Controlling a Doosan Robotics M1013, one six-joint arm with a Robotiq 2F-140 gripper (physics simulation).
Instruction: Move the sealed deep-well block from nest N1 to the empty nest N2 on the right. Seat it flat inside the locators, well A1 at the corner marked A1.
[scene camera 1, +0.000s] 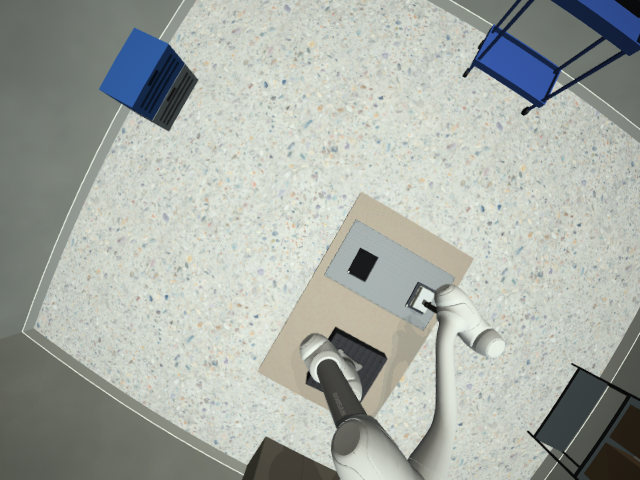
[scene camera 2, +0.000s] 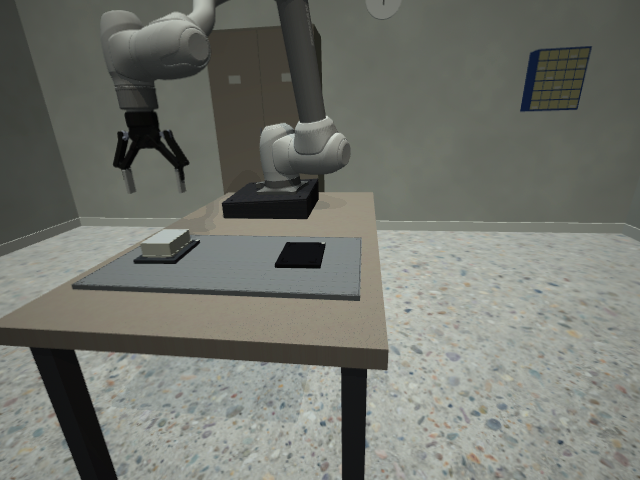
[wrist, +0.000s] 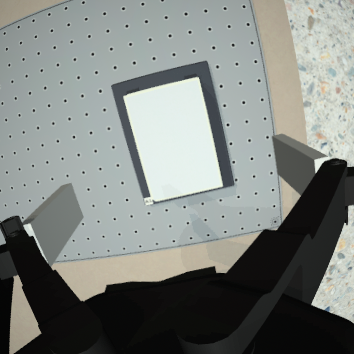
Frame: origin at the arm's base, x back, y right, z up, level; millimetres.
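Seen in the pictures: gripper, fingertip midpoint: (scene camera 2: 157, 192) (wrist: 172, 178); arm's base at its link origin: (scene camera 2: 283, 189).
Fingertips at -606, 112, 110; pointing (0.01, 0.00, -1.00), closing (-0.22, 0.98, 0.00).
Pixels of each thing's top centre, then the offset from my fingertips to it, as dx, dy, dz. "spot": a spot on its surface instead. Level surfaces: height alone.
- sealed deep-well block at its top centre: (wrist: 174, 141) (scene camera 2: 166, 235) (scene camera 1: 424, 300) +0, +0, -129
- dark nest at a spot on its surface: (wrist: 160, 79) spot: -69, -16, -171
- small corner label at a spot on its surface: (wrist: 148, 201) spot: +87, -36, -170
- grey perforated board at its surface level: dz -182
- tan table at its surface level: dz -195
The sealed deep-well block (scene camera 1: 421, 298) (scene camera 2: 164, 242) (wrist: 172, 140), pale with a white top, sits in the dark nest (scene camera 2: 183, 254) (wrist: 160, 79) that is at the right in scene camera 1 and at the left in scene camera 2. It looks level. In the wrist view a small corner label (wrist: 148, 201) lies beside the block's lower left corner; its text is hard to read. The other nest (scene camera 1: 363, 264) (scene camera 2: 300, 254) is black and empty. My gripper (scene camera 2: 155, 191) (wrist: 172, 178) is open and empty, well above the block, its fingers apart on either side.
Both nests are on a grey perforated board (scene camera 1: 392, 284) (scene camera 2: 232, 273) (wrist: 50, 100) on the tan table (scene camera 1: 310, 320) (scene camera 2: 232, 320). The robot's black base (scene camera 1: 374, 356) (scene camera 2: 266, 206) stands at the table's far end in scene camera 2.
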